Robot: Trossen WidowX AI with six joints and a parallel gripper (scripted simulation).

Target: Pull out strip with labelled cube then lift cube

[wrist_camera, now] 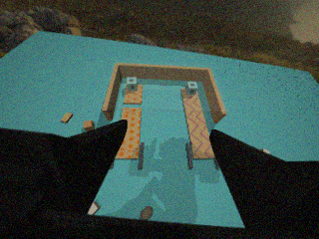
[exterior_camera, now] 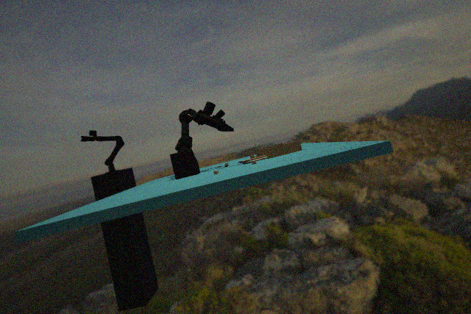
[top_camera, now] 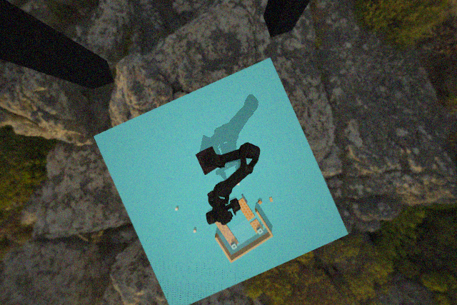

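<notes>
Right now my gripper tip is 20 cm above the brown peg and 9 cm past it.
</notes>
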